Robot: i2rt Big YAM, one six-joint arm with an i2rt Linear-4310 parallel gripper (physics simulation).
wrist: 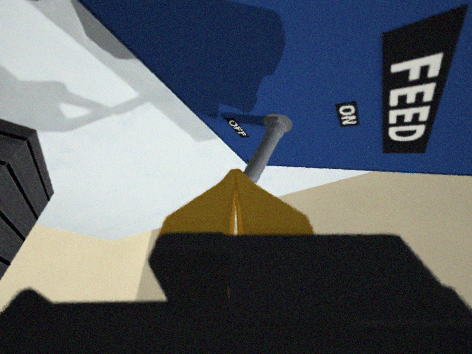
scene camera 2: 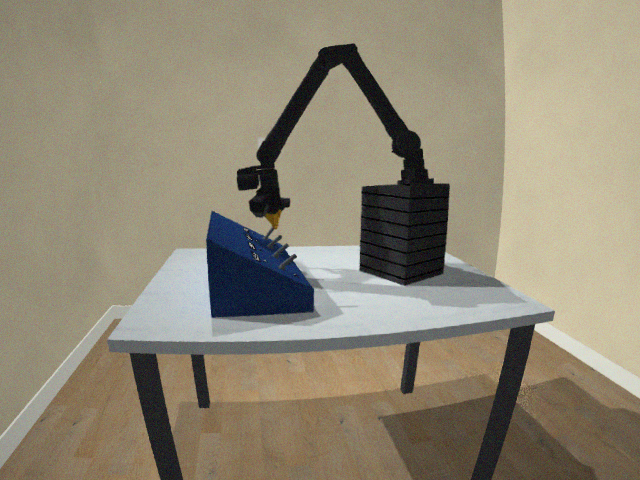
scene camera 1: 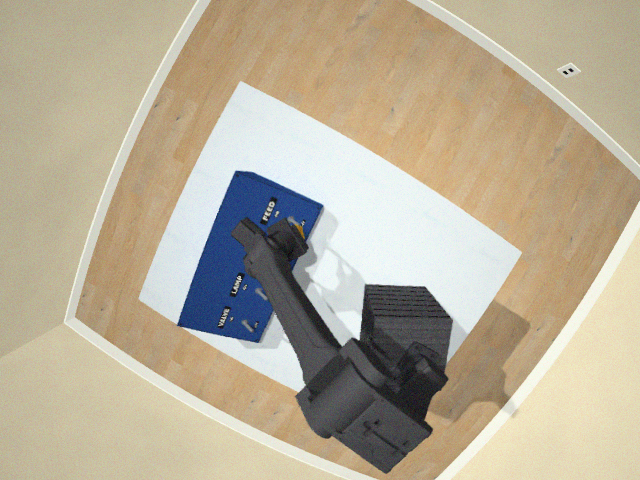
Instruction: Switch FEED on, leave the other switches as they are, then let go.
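Where they show: gripper, fingertip midpoint: [wrist: 235,176] [scene camera 2: 276,228] [scene camera 1: 300,228]; arm's base, link origin: [scene camera 2: 415,184] [scene camera 1: 414,365].
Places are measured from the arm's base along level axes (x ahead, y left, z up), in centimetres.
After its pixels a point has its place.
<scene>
The blue sloped switch box [scene camera 1: 206,273] {x 60.1, y 10.5, z -12.1 cm} [scene camera 2: 253,289] {x 51.0, y 29.7, z -22.7 cm} [wrist: 325,45] {x 50.2, y -9.1, z -18.0 cm} stands on the table. The FEED label [scene camera 1: 268,210] {x 53.3, y -13.4, z -16.6 cm} [wrist: 413,95] {x 53.2, y -12.5, z -16.6 cm} is at one end. The grey FEED lever [scene camera 1: 292,221] {x 46.0, y -13.9, z -17.8 cm} [scene camera 2: 268,233] {x 45.7, y -13.4, z -17.9 cm} [wrist: 266,145] {x 45.8, y -13.4, z -17.9 cm} leans away from ON; in scene camera 2 it looks steeper than the others. My gripper [scene camera 1: 299,229] {x 43.1, y -13.5, z -16.3 cm} [scene camera 2: 275,226] {x 43.1, y -13.5, z -16.3 cm} [wrist: 235,176] {x 43.1, y -13.5, z -16.3 cm} is shut and empty, its yellow tips at the lever's free end on the OFF side; contact is hard to tell. The LAMP lever [scene camera 1: 261,293] {x 43.7, y 9.7, z -18.1 cm} [scene camera 2: 280,250] {x 43.3, y 10.5, z -18.1 cm} and VALVE lever [scene camera 1: 248,325] {x 42.4, y 21.4, z -18.0 cm} [scene camera 2: 287,260] {x 42.4, y 22.4, z -17.9 cm} lean to OFF. The arm hides DRIVE in scene camera 1.
The arm's dark ribbed pedestal [scene camera 1: 408,310] {x 7.5, y -10.5, z -7.4 cm} [scene camera 2: 403,232] {x 7.7, y 10.7, z -13.5 cm} [wrist: 22,190] {x 9.5, y -9.4, z -23.6 cm} stands on the white table [scene camera 1: 413,217] {x 14.1, y -32.5, z -29.5 cm} [scene camera 2: 413,310] {x 11.8, y 31.6, z -29.5 cm} [wrist: 115,185] {x 11.3, y -20.3, z -29.4 cm}, across from the box's lower edge. The DRIVE lever [scene camera 2: 274,241] {x 44.3, y -1.5, z -18.1 cm} stands beside the FEED lever.
</scene>
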